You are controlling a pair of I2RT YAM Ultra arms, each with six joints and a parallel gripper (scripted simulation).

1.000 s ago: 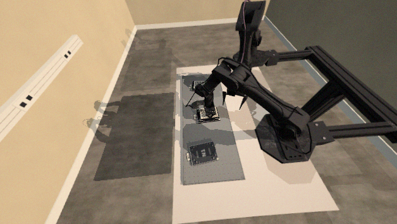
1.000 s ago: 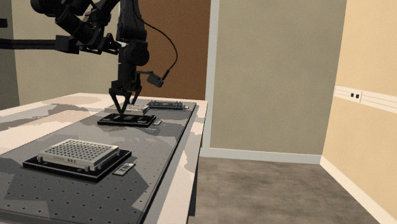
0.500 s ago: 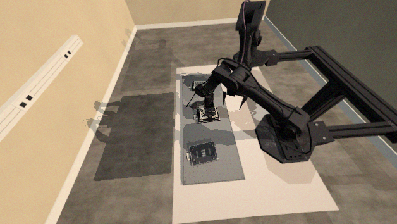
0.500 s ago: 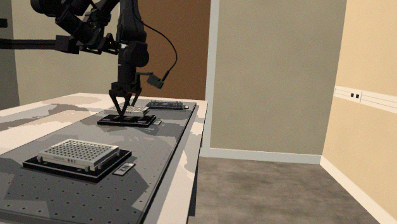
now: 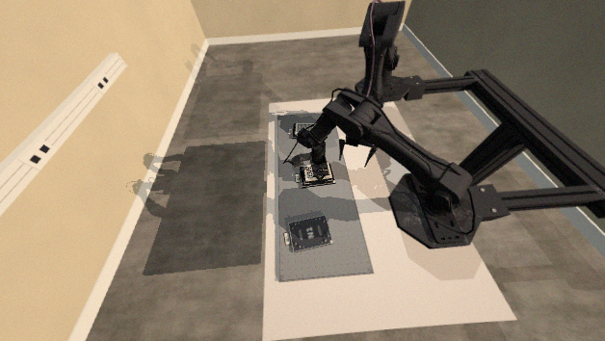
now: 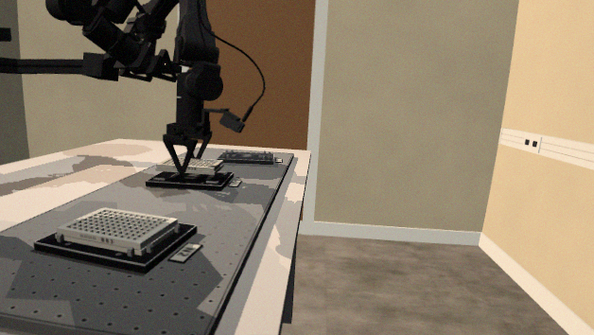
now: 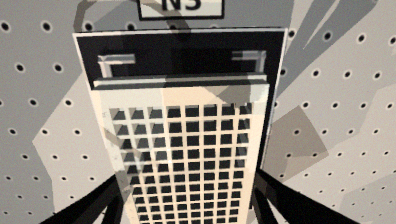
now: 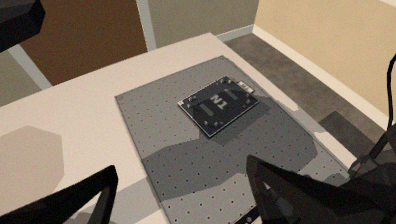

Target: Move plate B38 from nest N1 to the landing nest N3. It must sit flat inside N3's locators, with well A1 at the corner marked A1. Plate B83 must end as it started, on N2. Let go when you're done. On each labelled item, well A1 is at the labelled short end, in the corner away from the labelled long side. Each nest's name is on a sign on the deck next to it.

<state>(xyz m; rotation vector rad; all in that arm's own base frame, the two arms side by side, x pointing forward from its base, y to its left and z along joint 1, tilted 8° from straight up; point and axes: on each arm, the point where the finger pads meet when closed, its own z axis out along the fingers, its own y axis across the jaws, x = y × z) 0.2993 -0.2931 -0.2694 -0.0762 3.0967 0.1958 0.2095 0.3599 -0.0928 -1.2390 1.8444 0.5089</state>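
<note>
Right now my left hand is 4 cm above the grey perforated deck, 2 cm to the left of it and 2 cm short of it. Round my left hand: plate: 31 cm to the right, 5 cm ahead, 2 cm below.
</note>
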